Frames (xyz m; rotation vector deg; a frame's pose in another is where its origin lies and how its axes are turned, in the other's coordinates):
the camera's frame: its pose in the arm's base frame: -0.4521 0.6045 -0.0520 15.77 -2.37 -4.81
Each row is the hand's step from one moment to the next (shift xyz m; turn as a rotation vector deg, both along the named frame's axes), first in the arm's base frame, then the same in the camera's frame.
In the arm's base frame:
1: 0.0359 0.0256 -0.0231 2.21 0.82 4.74
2: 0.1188 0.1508 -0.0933 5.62 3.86 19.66
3: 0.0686 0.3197 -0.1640 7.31 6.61 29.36
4: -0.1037 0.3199 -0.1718 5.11 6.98 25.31
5: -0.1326 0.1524 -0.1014 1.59 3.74 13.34
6: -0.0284 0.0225 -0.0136 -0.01 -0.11 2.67
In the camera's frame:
1: 0.0328 0.0210 -0.0310 2.27 2.25 4.22
2: 0.1022 0.1283 -0.1366 5.83 9.50 17.57
3: 0.0352 0.2671 -0.2475 7.55 14.92 26.07
4: -0.1366 0.2518 -0.2460 5.21 14.00 22.19
5: -0.1485 0.1082 -0.1317 1.64 7.35 11.74
6: -0.0307 0.0157 -0.0177 0.08 0.62 2.60

